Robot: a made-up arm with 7 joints.
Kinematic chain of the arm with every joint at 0, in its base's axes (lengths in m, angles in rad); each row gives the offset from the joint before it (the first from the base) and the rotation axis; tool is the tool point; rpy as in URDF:
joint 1: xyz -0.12 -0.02 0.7 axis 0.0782 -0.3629 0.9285
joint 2: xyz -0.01 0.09 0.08 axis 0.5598 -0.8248 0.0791
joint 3: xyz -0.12 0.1 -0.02 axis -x
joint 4: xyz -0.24 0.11 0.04 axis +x
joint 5: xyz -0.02 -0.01 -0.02 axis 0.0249 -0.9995 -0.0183
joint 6: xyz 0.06 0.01 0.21 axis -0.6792 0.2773 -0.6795
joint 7: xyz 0.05 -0.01 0 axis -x
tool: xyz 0 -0.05 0 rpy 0 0 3.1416
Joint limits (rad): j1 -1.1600..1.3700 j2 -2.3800..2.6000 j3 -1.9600..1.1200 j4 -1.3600..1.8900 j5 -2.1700..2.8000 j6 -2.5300..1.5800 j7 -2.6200..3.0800
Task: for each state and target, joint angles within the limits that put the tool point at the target. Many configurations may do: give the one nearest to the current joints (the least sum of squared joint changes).
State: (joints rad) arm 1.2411 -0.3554 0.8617 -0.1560 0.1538 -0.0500 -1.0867
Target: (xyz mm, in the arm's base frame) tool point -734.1 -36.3 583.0
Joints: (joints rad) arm 0.9406 -0.2623 0.9977 -0.5606 0.7132 -0.1534 -1.0046
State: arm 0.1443 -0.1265 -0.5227 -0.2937 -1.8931 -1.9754 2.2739
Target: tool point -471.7 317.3 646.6
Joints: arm 0.3789 -0.1210 -0.4694 0.3809 -2.1700 -1.8901 1.9701
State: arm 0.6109 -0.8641 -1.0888 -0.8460 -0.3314 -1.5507 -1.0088
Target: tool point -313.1 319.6 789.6
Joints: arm 0.4300 -1.3981 -0.8087 -0.9608 -0.7559 -1.5766 -0.9329
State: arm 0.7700 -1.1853 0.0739 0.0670 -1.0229 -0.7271 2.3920
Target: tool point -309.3 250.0 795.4
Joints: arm 0.5248 -1.1922 -0.2759 0.3008 -0.9553 -0.8230 2.2089
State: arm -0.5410 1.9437 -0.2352 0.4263 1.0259 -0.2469 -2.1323
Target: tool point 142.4 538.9 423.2
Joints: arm -0.7721 2.6000 0.3271 0.2054 1.5709 -0.3842 -2.2206
